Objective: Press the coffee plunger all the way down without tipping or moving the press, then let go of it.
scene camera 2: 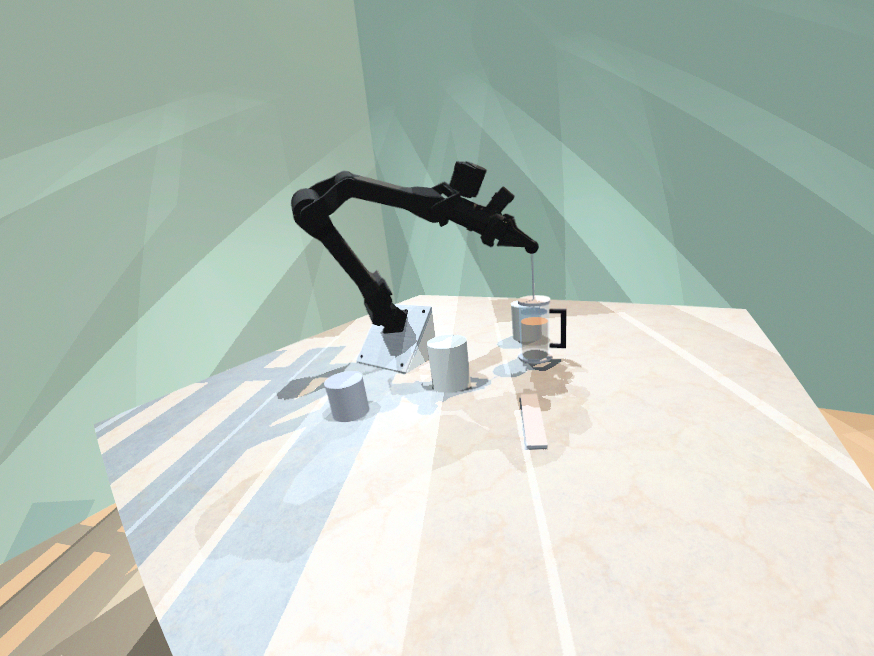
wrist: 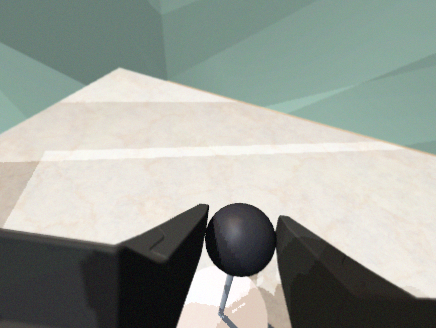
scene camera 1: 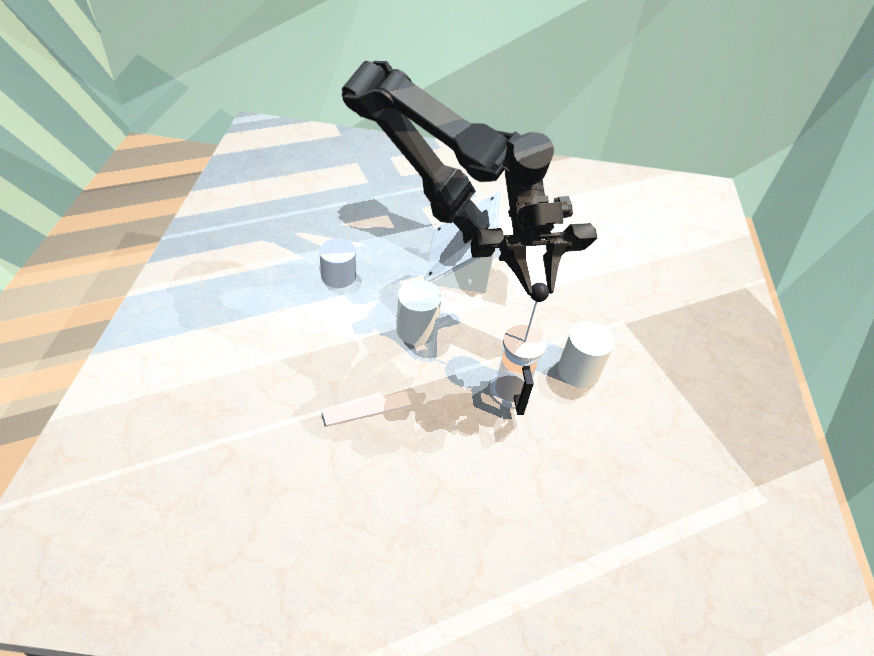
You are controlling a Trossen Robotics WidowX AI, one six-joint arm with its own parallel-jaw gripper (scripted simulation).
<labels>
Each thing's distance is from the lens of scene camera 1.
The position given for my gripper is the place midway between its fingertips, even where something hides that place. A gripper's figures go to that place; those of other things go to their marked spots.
my gripper (scene camera 1: 540, 294): 100 cm
glass coffee press (scene camera 1: 523, 346): 108 cm
white cylinder (scene camera 1: 588, 346): 117 cm
white cylinder (scene camera 1: 419, 301): 118 cm
</labels>
